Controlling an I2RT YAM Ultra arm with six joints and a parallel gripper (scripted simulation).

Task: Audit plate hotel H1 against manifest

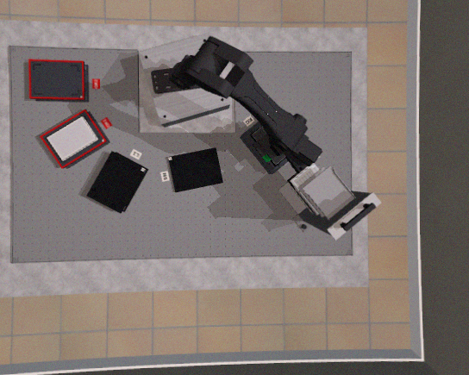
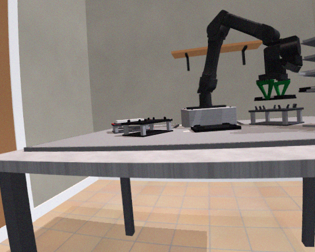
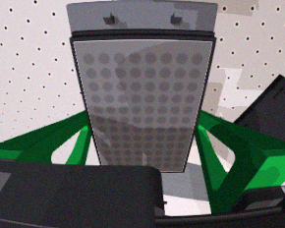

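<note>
The regrip nest RG is 50 mm below my hand. Also, from my hand: recovery nest N6: 50 mm ahead, 260 mm to the right, 100 mm below; H1 tag: 60 mm ahead, 150 mm to the left, 110 mm below; landing nest L1: 50 mm ahead, 510 mm to the right, 60 mm below.
</note>
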